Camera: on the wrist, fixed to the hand. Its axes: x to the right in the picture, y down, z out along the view.
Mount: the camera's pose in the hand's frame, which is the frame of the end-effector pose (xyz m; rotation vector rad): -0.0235 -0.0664 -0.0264 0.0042 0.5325 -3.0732
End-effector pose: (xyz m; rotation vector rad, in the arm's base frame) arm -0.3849 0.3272 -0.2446 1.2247 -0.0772 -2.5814
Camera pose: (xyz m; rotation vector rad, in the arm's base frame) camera -0.3658 0.3992 -0.2549 -0.3840 -0.9196 0.1603
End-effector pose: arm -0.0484 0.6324 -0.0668 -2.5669 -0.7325 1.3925
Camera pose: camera -0.0610 0.6823 -0.0119 0.3652 -2.0070 -0.4940
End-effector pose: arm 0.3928 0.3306 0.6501 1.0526 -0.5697 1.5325
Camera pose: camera 0.4469 0.3565 0.6047 0.2979 1.1969 -1.0541
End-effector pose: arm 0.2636 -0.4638 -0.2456 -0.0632 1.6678 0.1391
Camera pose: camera 0.2482 -0.5340 -0.2233 2.2393 -0.2882 2.0143
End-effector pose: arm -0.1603 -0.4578 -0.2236 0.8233 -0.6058 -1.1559
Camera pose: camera -0.1830 -0.4407 -0.2932 -0.8959 -1.1939 1.5956
